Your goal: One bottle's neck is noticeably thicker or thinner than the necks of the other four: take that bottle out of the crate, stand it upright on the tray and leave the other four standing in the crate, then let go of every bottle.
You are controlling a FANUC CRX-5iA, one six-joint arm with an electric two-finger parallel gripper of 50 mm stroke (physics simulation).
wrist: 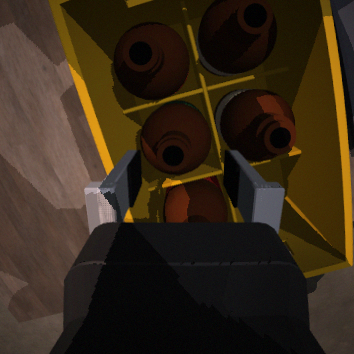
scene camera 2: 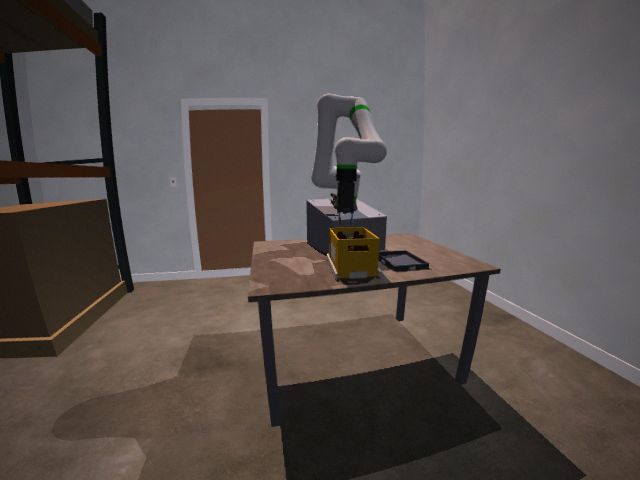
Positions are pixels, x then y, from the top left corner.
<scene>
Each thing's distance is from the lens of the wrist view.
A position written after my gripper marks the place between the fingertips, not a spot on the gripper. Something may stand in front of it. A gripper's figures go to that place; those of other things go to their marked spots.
my gripper [wrist: 182,166]: 0.16 m
brown bottle [wrist: 258,123]: 0.23 m
</scene>
